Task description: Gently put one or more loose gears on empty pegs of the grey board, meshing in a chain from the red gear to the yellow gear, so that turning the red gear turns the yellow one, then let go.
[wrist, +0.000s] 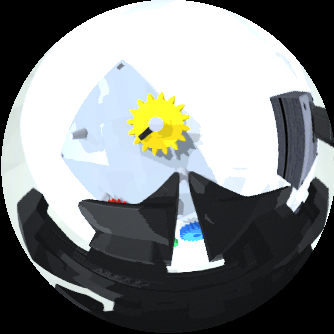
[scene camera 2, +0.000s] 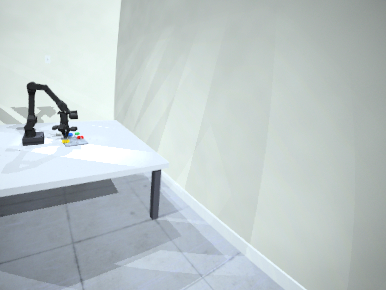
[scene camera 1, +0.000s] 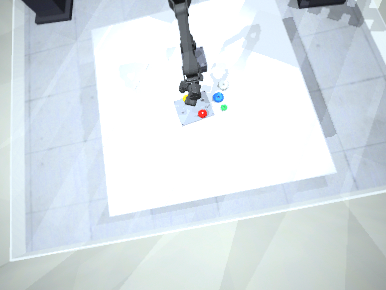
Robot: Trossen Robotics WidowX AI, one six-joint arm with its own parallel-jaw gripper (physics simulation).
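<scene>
The grey board lies on the table. It carries the yellow gear and the red gear. An empty peg stands at the board's left in the wrist view. The loose blue gear, green gear and white gear lie beside the board. My gripper is shut to a narrow gap low over the board, beside the yellow gear, with no gear between its fingers. A pale peg shows at the tips; whether they touch it is unclear.
The robot's base stands on the white table. A dark block-like part shows at the right of the wrist view. My arm hangs over the board in the first scene view and hides part of it.
</scene>
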